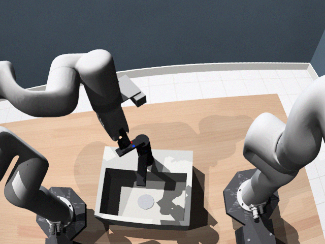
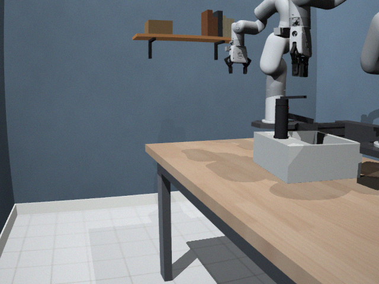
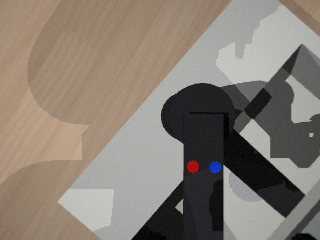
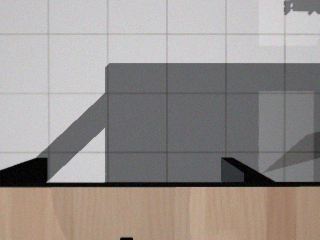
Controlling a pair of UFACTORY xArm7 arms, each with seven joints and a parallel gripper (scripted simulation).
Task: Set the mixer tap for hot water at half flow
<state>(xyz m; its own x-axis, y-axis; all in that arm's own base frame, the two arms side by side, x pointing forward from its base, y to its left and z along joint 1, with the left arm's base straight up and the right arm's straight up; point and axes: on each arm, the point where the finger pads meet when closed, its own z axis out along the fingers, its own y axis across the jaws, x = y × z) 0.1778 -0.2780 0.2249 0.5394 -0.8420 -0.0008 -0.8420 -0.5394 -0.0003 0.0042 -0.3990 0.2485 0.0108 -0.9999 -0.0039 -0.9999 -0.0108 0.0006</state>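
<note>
Now: left hand 2 cm short of the flat lever, 2 cm to the left of it and 9 cm above it. Also, from my left hand: black mixer tap: 2 cm ahead, 4 cm to the right, 13 cm below; then sink: 8 cm behind, 4 cm to the right, 32 cm below.
</note>
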